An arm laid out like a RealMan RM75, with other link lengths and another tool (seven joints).
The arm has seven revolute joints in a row. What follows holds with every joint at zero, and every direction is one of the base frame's. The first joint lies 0.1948 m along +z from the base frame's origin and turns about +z. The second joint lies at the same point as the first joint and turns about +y. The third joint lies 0.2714 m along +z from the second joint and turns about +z. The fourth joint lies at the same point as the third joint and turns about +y. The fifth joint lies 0.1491 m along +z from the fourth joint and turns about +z. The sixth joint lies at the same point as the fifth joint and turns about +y. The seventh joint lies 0.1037 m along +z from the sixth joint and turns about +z. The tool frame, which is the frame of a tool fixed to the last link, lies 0.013 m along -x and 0.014 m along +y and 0.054 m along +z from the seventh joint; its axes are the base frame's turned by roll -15.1, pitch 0 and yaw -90 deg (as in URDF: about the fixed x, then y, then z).
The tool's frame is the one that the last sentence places.
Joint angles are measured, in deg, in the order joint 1, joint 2, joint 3, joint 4, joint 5, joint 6, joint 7. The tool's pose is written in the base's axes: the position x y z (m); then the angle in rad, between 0 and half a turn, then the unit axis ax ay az. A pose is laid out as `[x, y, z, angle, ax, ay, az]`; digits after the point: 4 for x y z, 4 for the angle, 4 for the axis.
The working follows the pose.
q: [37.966, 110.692, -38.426, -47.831, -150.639, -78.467, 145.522]
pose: [0.2904, 0.3591, 0.0074, 3.0237, -0.9784, -0.0668, -0.1956]
Where each joint sits with the arm in this pose, in the base's axes (m; each line is computed from the numbers above, not from the rounded line before):
joint 1: 0.0000 0.0000 0.1948
joint 2: 0.0000 0.0000 0.1948
joint 3: 0.2002 0.1562 0.0989
joint 4: 0.2002 0.1562 0.0989
joint 5: 0.2558 0.2868 0.1445
joint 6: 0.2558 0.2868 0.1445
joint 7: 0.2891 0.3275 0.0551
the tool: 0.2904 0.3591 0.0074

